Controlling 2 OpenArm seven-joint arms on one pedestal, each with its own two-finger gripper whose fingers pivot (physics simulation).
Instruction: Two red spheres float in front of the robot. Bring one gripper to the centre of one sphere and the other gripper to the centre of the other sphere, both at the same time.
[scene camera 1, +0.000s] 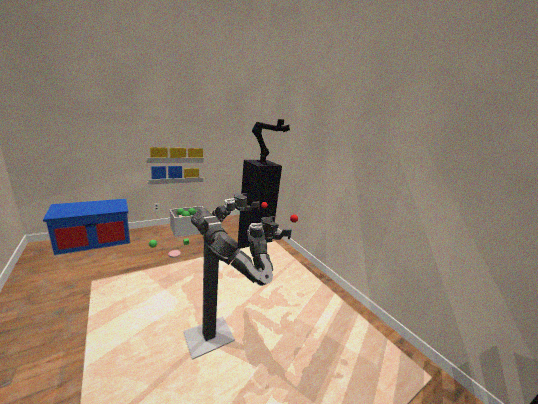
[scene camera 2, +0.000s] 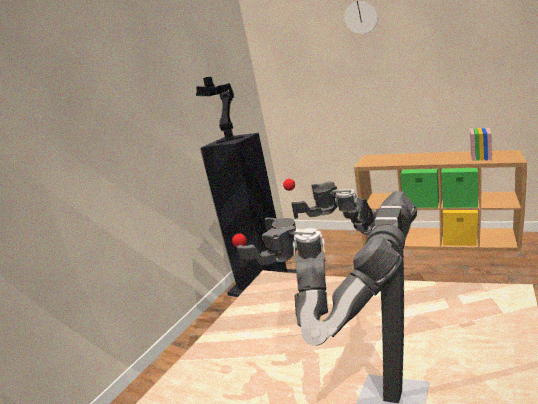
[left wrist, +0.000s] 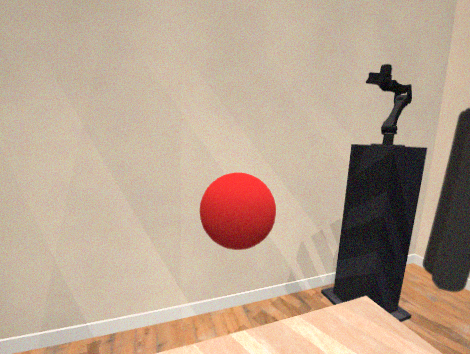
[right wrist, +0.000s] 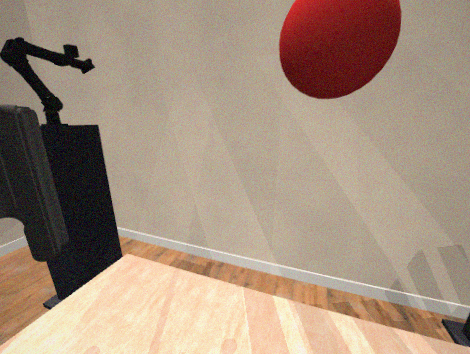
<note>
In view: my right gripper (scene camera 2: 303, 200) and a red sphere (left wrist: 237, 211).
</note>
